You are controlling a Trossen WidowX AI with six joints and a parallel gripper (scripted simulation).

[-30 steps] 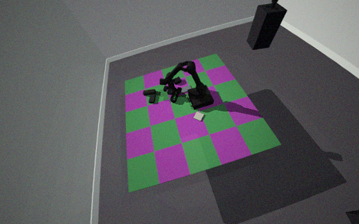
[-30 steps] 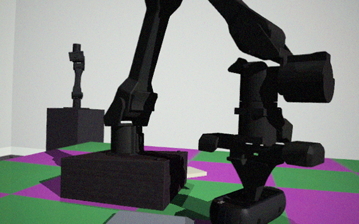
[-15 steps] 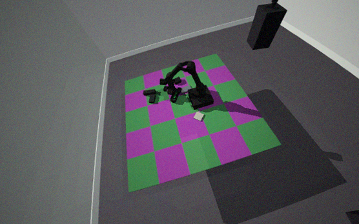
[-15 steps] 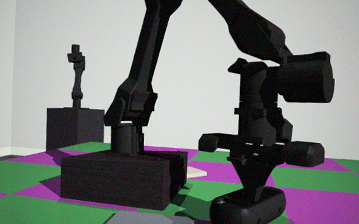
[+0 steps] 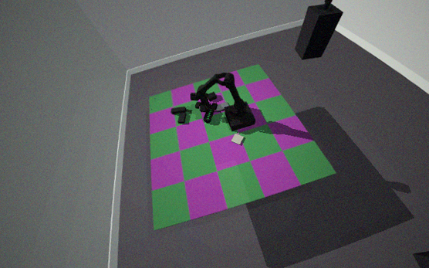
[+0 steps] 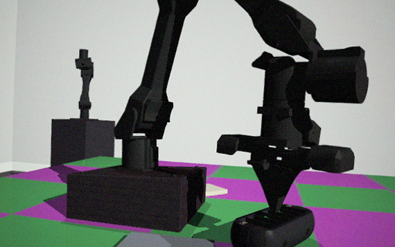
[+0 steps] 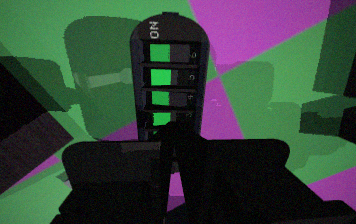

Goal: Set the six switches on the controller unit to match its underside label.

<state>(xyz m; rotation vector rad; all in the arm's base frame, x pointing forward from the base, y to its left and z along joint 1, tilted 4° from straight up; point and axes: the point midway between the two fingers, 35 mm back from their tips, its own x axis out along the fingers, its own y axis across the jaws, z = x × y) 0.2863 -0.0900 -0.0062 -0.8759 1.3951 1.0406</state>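
My gripper tip is 13 cm past the flat grey plate, 8 cm to the left of it and 5 cm above it. Also, from my gripper tip: cream tile: 29 cm to the left, 22 cm behind, 5 cm below.
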